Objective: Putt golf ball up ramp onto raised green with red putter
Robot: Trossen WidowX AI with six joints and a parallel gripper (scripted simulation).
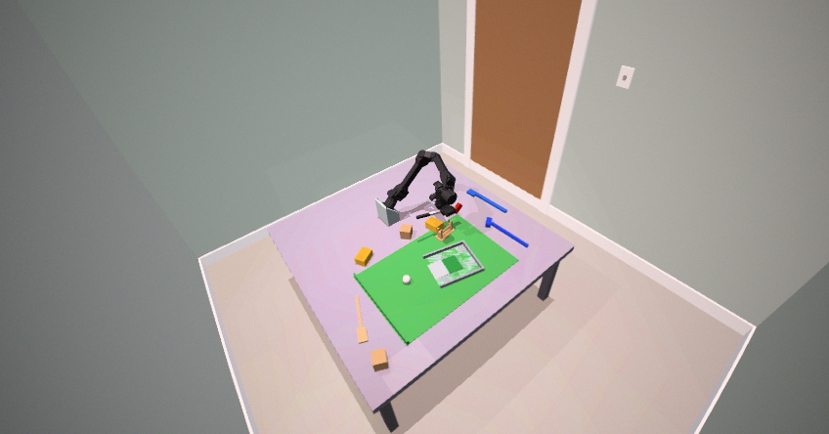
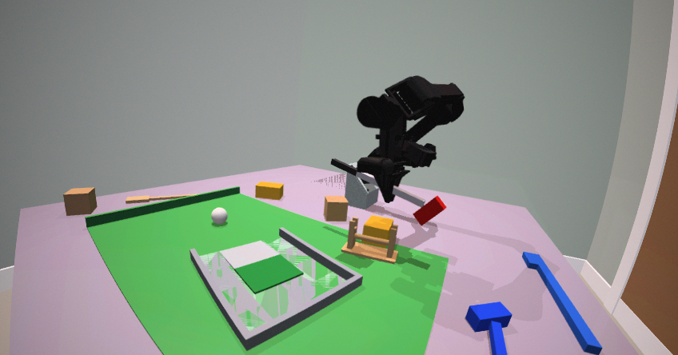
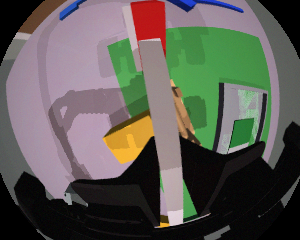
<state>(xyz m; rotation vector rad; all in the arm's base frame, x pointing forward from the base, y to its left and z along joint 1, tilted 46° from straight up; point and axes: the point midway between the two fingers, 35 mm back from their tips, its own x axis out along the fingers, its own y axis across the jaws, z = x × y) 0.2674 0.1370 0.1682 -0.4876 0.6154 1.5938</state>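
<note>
Right now the red putter is 30 mm above my gripper tip and 20 mm to the right of it. From my gripper tip the other things lie so: white golf ball (360 mm to the right, 200 mm ahead, 100 mm below); blue mallet (270 mm to the left, 220 mm ahead, 110 mm below); wooden stand (80 mm below, 30 mm ahead, 10 mm to the right).
</note>
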